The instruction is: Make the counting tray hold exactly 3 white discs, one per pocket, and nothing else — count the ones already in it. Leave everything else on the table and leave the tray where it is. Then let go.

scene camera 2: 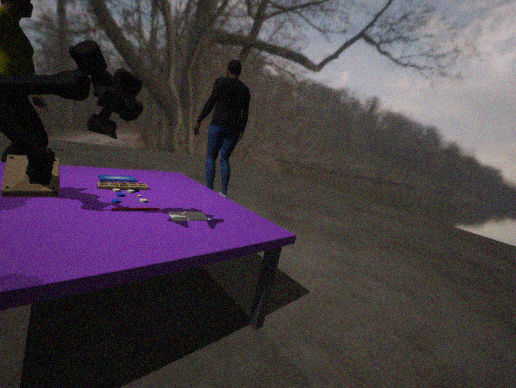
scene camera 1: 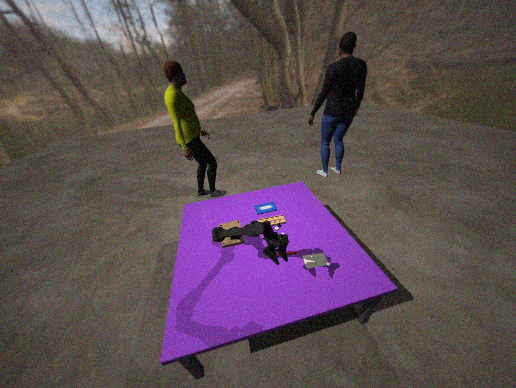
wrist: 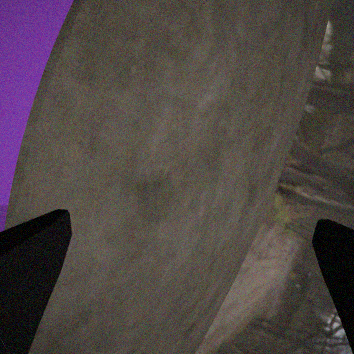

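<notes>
The tan counting tray (scene camera 1: 279, 218) (scene camera 2: 123, 188) with small pockets stands toward the back of the table; what its pockets hold is too small to tell. The arm partly covers it in scene camera 1. In scene camera 2, several small white discs lie in front of it, among them a white disc (scene camera 2: 143, 200) nearest the red stick. A blue disc (scene camera 2: 120, 194) and another blue disc (scene camera 2: 116, 201) lie beside them. My gripper (scene camera 1: 281, 260) (wrist: 196, 229) is open and empty, high above the table. The wrist view shows ground between its fingers and no tray or discs.
A blue rectangular item (scene camera 1: 258, 209) (scene camera 2: 117, 178) lies behind the tray. A red stick (scene camera 1: 291, 253) (scene camera 2: 135, 209) and a pale card (scene camera 1: 316, 261) (scene camera 2: 192, 216) lie in front of the discs. The arm's base board (scene camera 1: 233, 243) is to the left. Two people stand beyond the purple table (scene camera 1: 240, 300).
</notes>
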